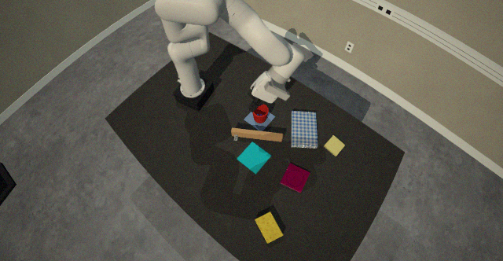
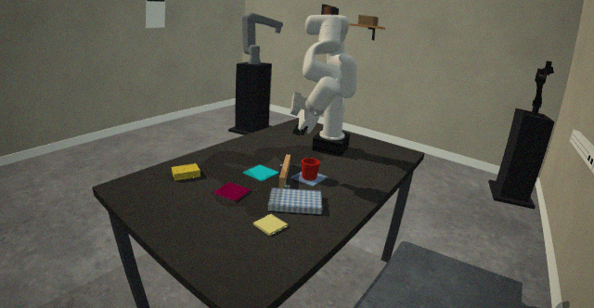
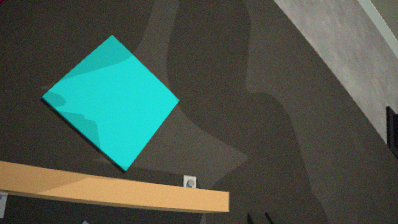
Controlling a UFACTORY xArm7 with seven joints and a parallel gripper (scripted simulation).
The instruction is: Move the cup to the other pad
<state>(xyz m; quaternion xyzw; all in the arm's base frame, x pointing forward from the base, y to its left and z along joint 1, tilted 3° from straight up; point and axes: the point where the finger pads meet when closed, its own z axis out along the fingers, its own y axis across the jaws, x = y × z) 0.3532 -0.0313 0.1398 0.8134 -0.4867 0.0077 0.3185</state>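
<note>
Right now the red cup is 170 mm below my hand and 60 mm to the left of it. Round my hand: light blue pad: 200 mm below, 60 mm to the left; wooden rail: 180 mm below, 30 mm to the right, 30 mm ahead; cyan pad: 200 mm below, 130 mm to the right, 70 mm ahead.
</note>
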